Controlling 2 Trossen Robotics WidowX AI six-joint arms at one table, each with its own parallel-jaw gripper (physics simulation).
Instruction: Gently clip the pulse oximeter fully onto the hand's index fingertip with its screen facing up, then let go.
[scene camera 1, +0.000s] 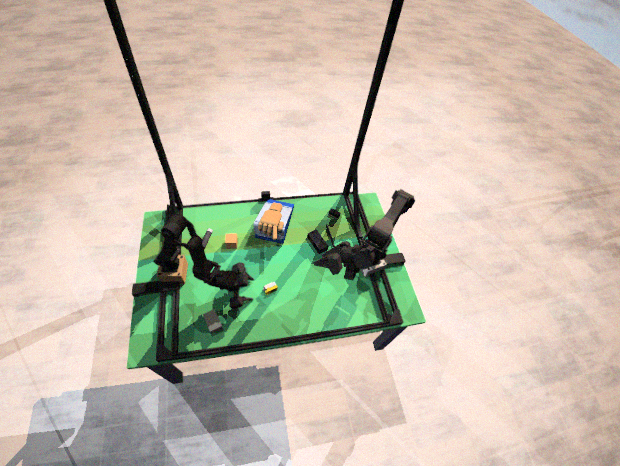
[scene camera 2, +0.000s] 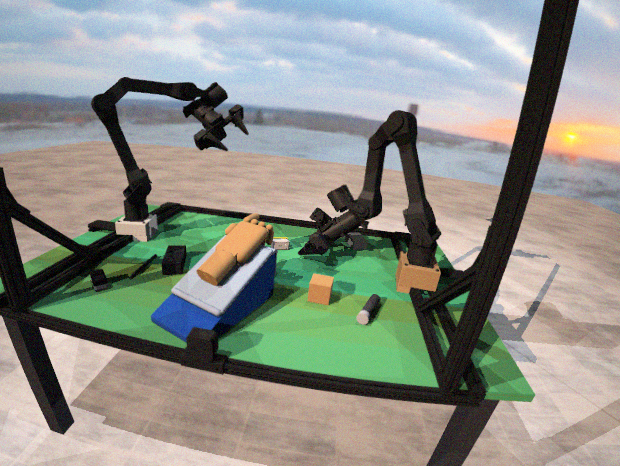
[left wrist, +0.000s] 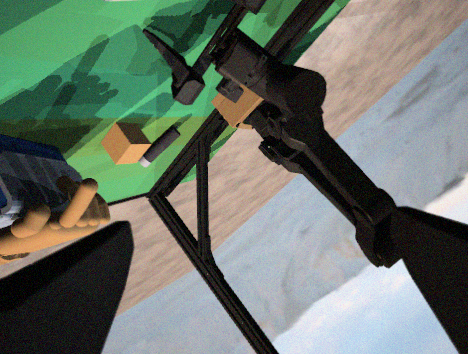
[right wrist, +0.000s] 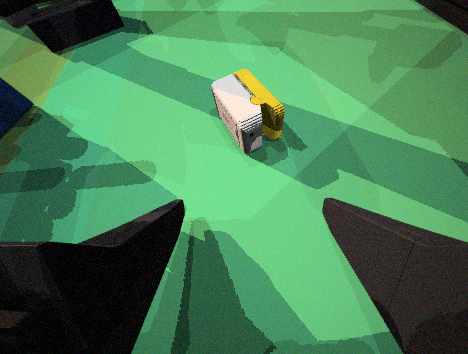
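Pixels of known places: left gripper, between the fingertips: (scene camera 1: 318, 259) (scene camera 2: 237, 142) (left wrist: 262, 227); right gripper, between the fingertips: (scene camera 1: 253, 289) (scene camera 2: 302, 249) (right wrist: 253, 205); left arm's base, origin of its link: (scene camera 2: 136, 218); right arm's base, origin of its link: (scene camera 1: 170, 265) (scene camera 2: 420, 261) (left wrist: 258, 112).
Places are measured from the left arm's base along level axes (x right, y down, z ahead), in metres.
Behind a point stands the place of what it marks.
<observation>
The white and yellow pulse oximeter (scene camera 1: 270, 287) @(x 0.037, y 0.026, z 0.473 m) (scene camera 2: 281, 244) @(x 0.057, y 0.040, z 0.476 m) (right wrist: 237, 107) @(x 0.051, y 0.028, z 0.483 m) lies on its side on the green table, its two halves side by side. My right gripper (scene camera 1: 250, 289) @(x 0.065, y 0.051, z 0.541 m) (scene camera 2: 311, 248) @(x 0.065, y 0.051, z 0.541 m) (right wrist: 253, 205) @(x 0.065, y 0.051, z 0.541 m) is open and low over the table; the oximeter lies apart from it, beyond its fingertips in the right wrist view. The tan hand (scene camera 1: 272, 216) @(x 0.310, y -0.088, z 0.369 m) (scene camera 2: 243, 240) @(x 0.330, y -0.084, z 0.381 m) (left wrist: 50, 237) @(x 0.268, y -0.100, z 0.364 m) rests on a sloped blue and white support (scene camera 2: 250, 300) @(x 0.394, y 0.026, z 0.403 m). No oximeter is on its fingers. My left gripper (scene camera 1: 320, 261) @(x -0.043, y -0.254, z 0.321 m) (scene camera 2: 236, 141) @(x -0.043, y -0.254, z 0.321 m) (left wrist: 262, 227) @(x -0.043, y -0.254, z 0.321 m) is open and empty, high above the table. The oximeter's screen cannot be made out.
An orange cube (scene camera 1: 230, 241) @(x 0.307, y 0.009, z 0.571 m) (scene camera 2: 320, 289) @(x 0.348, y 0.020, z 0.559 m) and a dark cylinder (scene camera 1: 207, 237) @(x 0.382, y 0.037, z 0.664 m) (scene camera 2: 368, 309) @(x 0.406, y 0.033, z 0.660 m) lie beside the support. A black box (scene camera 1: 317, 241) @(x 0.184, y 0.025, z 0.190 m) (scene camera 2: 173, 259) @(x 0.226, y 0.025, z 0.190 m), a thin black stick (scene camera 2: 142, 266) @(x 0.225, y 0.052, z 0.104 m) and a small black object (scene camera 2: 99, 280) @(x 0.343, y 0.031, z 0.047 m) lie on its other side. A grey block (scene camera 1: 213, 321) @(x -0.024, y 0.029, z 0.733 m) lies near the right gripper.
</observation>
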